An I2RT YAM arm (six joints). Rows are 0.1 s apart.
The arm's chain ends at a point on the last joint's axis. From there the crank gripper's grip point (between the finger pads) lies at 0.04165 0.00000 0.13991 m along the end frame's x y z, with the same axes.
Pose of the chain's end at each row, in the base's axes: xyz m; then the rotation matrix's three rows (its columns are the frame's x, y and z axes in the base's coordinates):
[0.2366 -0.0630 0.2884], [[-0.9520 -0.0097 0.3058], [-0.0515 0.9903 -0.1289], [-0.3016 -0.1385 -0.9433]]
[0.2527 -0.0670 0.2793], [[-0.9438 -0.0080 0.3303], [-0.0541 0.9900 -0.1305], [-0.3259 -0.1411 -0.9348]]
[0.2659 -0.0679 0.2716], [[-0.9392 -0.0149 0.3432], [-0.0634 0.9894 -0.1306], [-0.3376 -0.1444 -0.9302]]
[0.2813 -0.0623 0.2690], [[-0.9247 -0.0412 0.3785], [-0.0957 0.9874 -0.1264], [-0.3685 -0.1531 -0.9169]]
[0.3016 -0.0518 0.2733], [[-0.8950 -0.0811 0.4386], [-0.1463 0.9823 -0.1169], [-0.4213 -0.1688 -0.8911]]
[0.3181 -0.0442 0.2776], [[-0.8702 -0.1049 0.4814], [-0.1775 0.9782 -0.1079], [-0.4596 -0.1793 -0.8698]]
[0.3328 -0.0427 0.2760], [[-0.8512 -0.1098 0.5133], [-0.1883 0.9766 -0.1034], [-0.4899 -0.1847 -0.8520]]
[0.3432 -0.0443 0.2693], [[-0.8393 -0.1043 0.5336], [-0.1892 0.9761 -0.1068], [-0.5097 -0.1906 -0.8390]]
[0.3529 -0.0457 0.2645], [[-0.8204 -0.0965 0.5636], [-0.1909 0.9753 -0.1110], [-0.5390 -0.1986 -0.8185]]
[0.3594 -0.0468 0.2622], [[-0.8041 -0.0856 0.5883], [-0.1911 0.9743 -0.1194], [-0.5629 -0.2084 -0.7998]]
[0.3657 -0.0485 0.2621], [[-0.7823 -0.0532 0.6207], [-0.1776 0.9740 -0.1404], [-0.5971 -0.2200 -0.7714]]
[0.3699 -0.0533 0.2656], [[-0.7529 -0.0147 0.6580], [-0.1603 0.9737 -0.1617], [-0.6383 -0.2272 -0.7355]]
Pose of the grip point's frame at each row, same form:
[0.2397 -0.0832 0.1439], [[-0.9520 -0.0097 0.3058], [-0.0515 0.9903 -0.1289], [-0.3016 -0.1385 -0.9433]]
[0.2596 -0.0875 0.1349], [[-0.9438 -0.0080 0.3303], [-0.0541 0.9900 -0.1305], [-0.3259 -0.1411 -0.9348]]
[0.2748 -0.0888 0.1274], [[-0.9392 -0.0149 0.3432], [-0.0634 0.9894 -0.1306], [-0.3376 -0.1444 -0.9302]]
[0.2957 -0.0840 0.1254], [[-0.9247 -0.0412 0.3785], [-0.0957 0.9874 -0.1264], [-0.3685 -0.1531 -0.9169]]
[0.3257 -0.0742 0.1311], [[-0.8950 -0.0811 0.4386], [-0.1463 0.9823 -0.1169], [-0.4213 -0.1688 -0.8911]]
[0.3492 -0.0667 0.1368], [[-0.8702 -0.1049 0.4814], [-0.1775 0.9782 -0.1079], [-0.4596 -0.1793 -0.8698]]
[0.3692 -0.0650 0.1364], [[-0.8512 -0.1098 0.5133], [-0.1883 0.9766 -0.1034], [-0.4899 -0.1847 -0.8520]]
[0.3829 -0.0671 0.1307], [[-0.8393 -0.1043 0.5336], [-0.1892 0.9761 -0.1068], [-0.5097 -0.1906 -0.8390]]
[0.3976 -0.0692 0.1275], [[-0.8204 -0.0965 0.5636], [-0.1909 0.9753 -0.1110], [-0.5390 -0.1986 -0.8185]]
[0.4082 -0.0715 0.1269], [[-0.8041 -0.0856 0.5883], [-0.1911 0.9743 -0.1194], [-0.5629 -0.2084 -0.7998]]
[0.4200 -0.0755 0.1293], [[-0.7823 -0.0532 0.6207], [-0.1776 0.9740 -0.1404], [-0.5971 -0.2200 -0.7714]]
[0.4306 -0.0826 0.1361], [[-0.7529 -0.0147 0.6580], [-0.1603 0.9737 -0.1617], [-0.6383 -0.2272 -0.7355]]

